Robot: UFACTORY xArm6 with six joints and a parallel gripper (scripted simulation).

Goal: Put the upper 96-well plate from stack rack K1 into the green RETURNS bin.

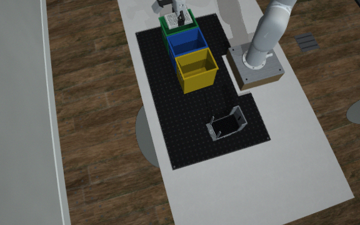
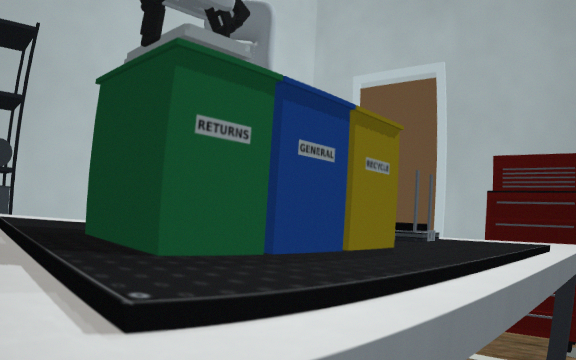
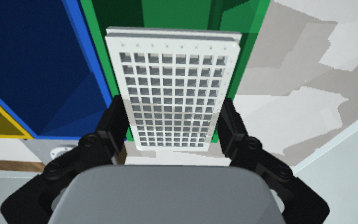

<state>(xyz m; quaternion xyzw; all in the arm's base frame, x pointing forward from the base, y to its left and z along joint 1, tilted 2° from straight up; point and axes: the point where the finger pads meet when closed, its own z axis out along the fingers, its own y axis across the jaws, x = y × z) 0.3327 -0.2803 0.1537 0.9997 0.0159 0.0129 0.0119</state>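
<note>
Right now the white 96-well plate is 1 cm below my hand. Round my hand: green returns bin: 13 cm below; then yellow recycle bin: 26 cm to the left, 13 cm below, 1 cm behind; then blue general bin: 13 cm to the left, 13 cm below.
</note>
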